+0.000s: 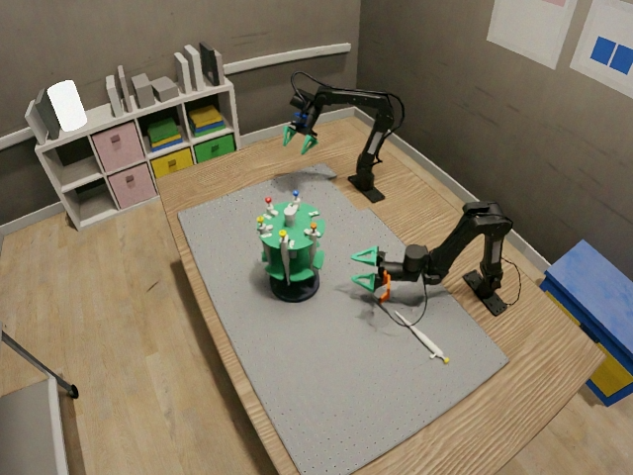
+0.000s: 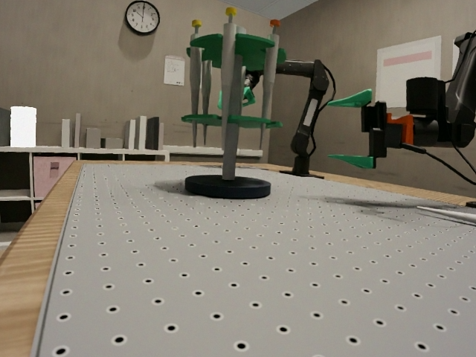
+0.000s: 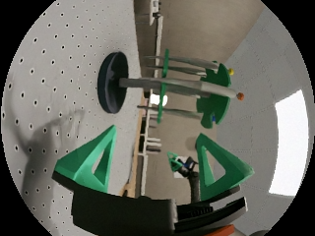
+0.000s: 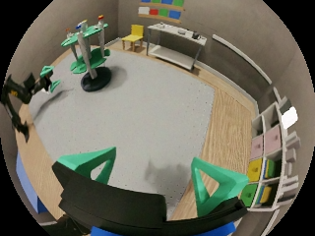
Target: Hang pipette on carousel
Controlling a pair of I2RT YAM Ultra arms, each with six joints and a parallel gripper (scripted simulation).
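The hand pipette is 60 mm behind my left hand, 280 mm to the left of it and 120 mm below it.
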